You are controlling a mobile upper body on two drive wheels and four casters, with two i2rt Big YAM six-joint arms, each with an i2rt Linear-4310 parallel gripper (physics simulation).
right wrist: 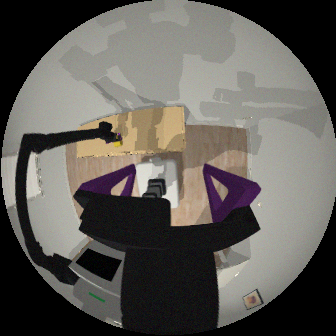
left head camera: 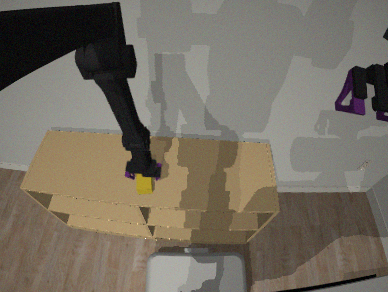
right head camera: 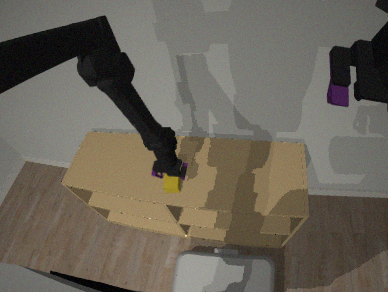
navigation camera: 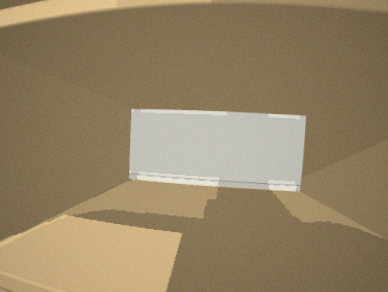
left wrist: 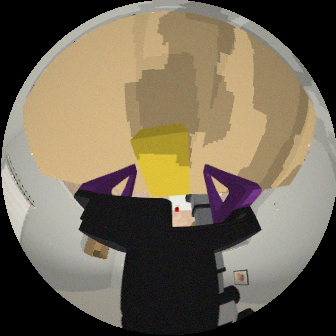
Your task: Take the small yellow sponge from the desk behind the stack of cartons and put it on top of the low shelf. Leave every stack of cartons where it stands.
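Places are measured from the left arm's base along level axes (x up, y back, z right), in millimetres.
Pixels of known places: left gripper, fingertip midpoint: (right wrist: 116,139) (left head camera: 145,179) (right head camera: 173,178) (left wrist: 169,167); right gripper, fingertip midpoint: (right wrist: 168,166) (left head camera: 357,111) (right head camera: 358,103).
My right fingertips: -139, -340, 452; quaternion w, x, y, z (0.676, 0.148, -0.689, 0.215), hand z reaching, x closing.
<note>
Behind a point stands the place of what it marks, as x, y, z.
The small yellow sponge (left head camera: 144,185) @[-755, -514, -7] (right head camera: 172,184) @[-755, -515, -2] (left wrist: 165,162) @[-755, -562, -12] (right wrist: 118,143) @[-755, -509, 12] lies on top of the low wooden shelf (left head camera: 90,160) @[-799, -653, -299] (right head camera: 115,160) @[-800, -646, -349] (left wrist: 75,110) @[-800, -645, -172] (right wrist: 170,127) @[-800, -592, 459], near its front edge. My left gripper (left head camera: 143,175) @[-763, -549, -7] (right head camera: 170,174) @[-763, -549, -7] (left wrist: 169,167) @[-763, -549, -7] is open, with its purple fingers apart on either side of the sponge's near end; the sponge still lies between or just beyond the fingertips. My right gripper (right wrist: 168,166) @[-139, -340, 452] is open and empty, high up and away from the shelf; it shows in part at the right of both head views. The desk does not show clearly.
The robot's pale base (left head camera: 195,270) @[-1150, -222, 218] (right head camera: 225,270) @[-1150, -230, 233] (right wrist: 172,185) @[-1150, -1, 421] stands in front of the shelf. A grey wall (left head camera: 260,60) @[-356, -833, 429] is behind the shelf. A brown carton-like thing (left wrist: 96,248) @[-590, 2276, -2117] shows far off in the left wrist view. The navigation camera looks into the shelf's compartment.
</note>
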